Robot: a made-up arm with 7 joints.
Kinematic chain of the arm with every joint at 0, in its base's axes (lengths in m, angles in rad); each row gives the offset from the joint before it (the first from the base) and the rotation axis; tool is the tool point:
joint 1: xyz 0 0.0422 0 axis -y
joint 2: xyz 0 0.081 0 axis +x
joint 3: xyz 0 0 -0.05 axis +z
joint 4: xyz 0 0 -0.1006 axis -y
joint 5: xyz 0 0 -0.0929 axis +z
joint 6: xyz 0 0 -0.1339 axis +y
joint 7: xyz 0 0 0 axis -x
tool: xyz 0 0 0
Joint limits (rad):
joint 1: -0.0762..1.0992
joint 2: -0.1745..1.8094
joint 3: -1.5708..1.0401
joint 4: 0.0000..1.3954
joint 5: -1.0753..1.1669
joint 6: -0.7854..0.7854
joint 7: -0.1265..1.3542
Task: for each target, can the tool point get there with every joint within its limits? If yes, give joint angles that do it. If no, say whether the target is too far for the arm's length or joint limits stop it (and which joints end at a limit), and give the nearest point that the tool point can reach.
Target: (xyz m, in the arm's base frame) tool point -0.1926 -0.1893 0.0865
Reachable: no: joint limits stop it (at a limit: joint 1, joint 2, joint 3, joint 4) | nearest point -0.0113 -0.1297 -0.1481 | short by 0.302 m
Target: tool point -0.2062 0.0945 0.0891
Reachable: no: joint limits stop it (at a limit: joint 1, joint 2, joint 3, joint 4) | nearest point -0.1554 0.2625 0.2061 | short by 0.211 m
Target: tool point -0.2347 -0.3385 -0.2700
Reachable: no: too far | nearest point -0.0165 -0.1190 -0.2165 | short by 0.314 m
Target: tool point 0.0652 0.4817 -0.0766
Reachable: yes | joints 0.0715 1.2271 0.6413 0.3340 -0.6696 0.2648 0.9178
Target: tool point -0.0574 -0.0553 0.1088
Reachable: no: joint limits stop it (at a limit: joint 1, joint 2, joint 4) | nearest point 0.1693 -0.1163 -0.0001 | short by 0.259 m
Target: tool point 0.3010 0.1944 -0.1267
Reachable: yes | joints 0.6403 0.5695 -0.5062 0.9882 0.1624 -0.5688 0.2664
